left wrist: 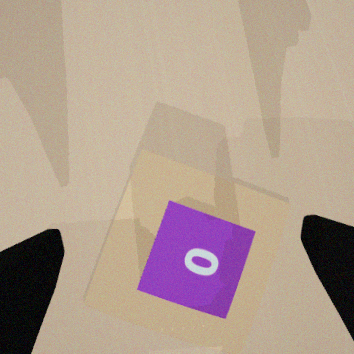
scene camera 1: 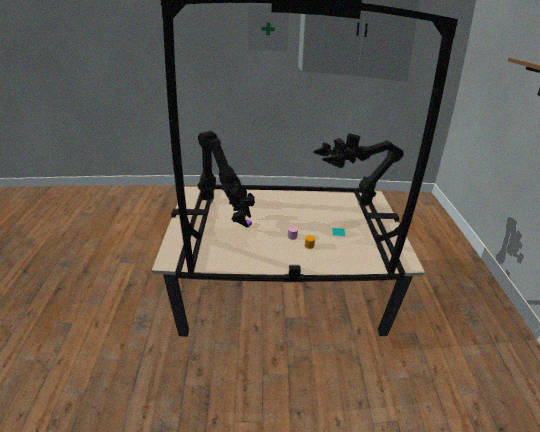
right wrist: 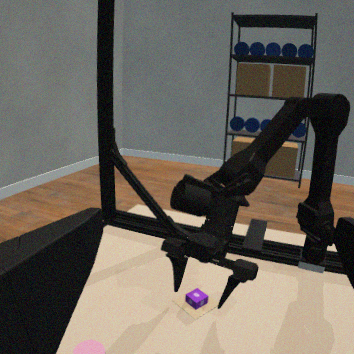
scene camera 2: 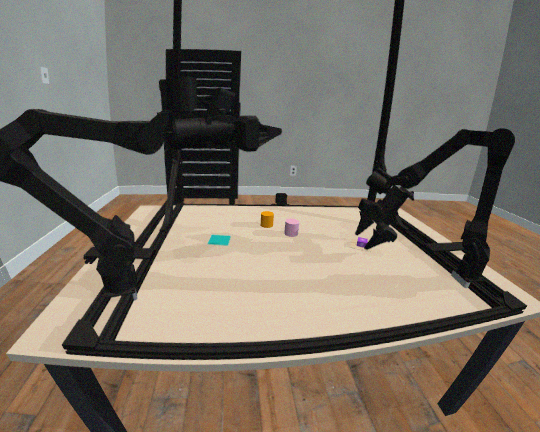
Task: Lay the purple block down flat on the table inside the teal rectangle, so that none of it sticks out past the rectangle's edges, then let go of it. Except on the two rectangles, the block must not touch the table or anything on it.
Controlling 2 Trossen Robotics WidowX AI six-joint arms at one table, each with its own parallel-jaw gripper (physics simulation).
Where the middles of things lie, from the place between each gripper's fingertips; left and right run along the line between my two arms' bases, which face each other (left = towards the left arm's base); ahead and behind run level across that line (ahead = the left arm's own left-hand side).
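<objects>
The purple block (left wrist: 196,259) is 1 cm below my left hand and 1 cm to the left of it.
As for my right hand, it is 330 mm above the purple block, 330 mm to the right of it and 100 mm past it.
</objects>
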